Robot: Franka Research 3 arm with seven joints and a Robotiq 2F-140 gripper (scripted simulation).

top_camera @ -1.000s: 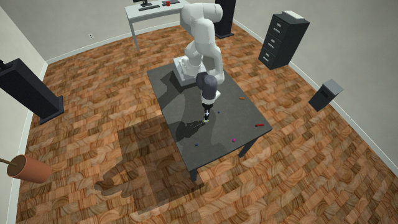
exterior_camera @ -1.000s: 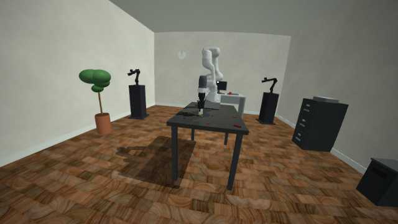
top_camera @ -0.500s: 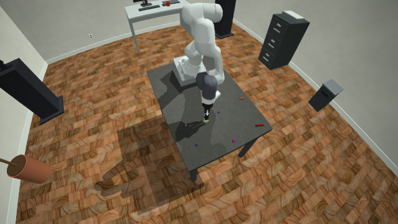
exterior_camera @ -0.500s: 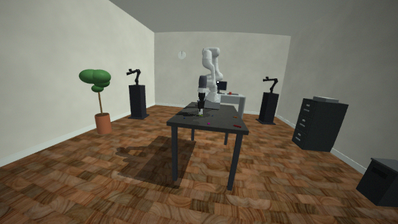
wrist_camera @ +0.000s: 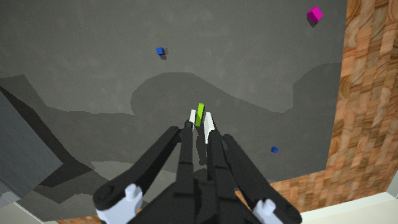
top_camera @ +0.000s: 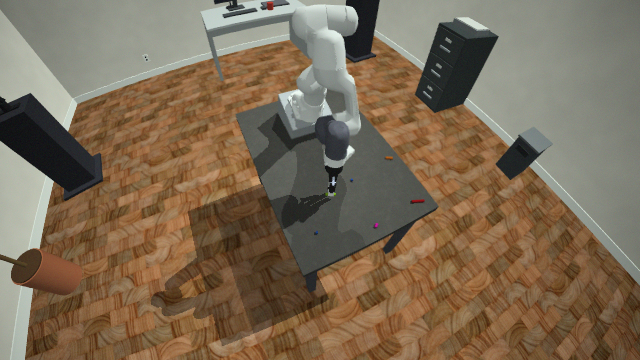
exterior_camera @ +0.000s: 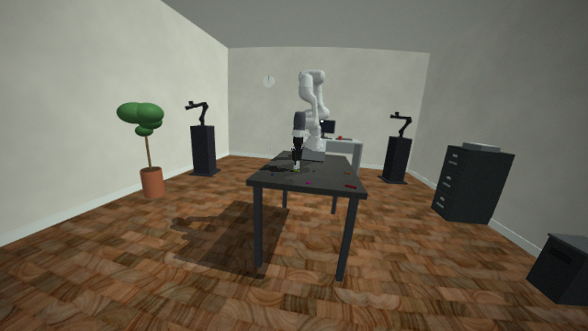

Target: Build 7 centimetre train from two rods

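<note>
Now: the lime rod 50 mm below my hand. Round my hand: magenta rod (260 mm ahead, 80 mm to the left, 50 mm below); then orange rod (10 mm behind, 410 mm to the left, 50 mm below); then red rod (290 mm ahead, 340 mm to the left, 50 mm below).
</note>
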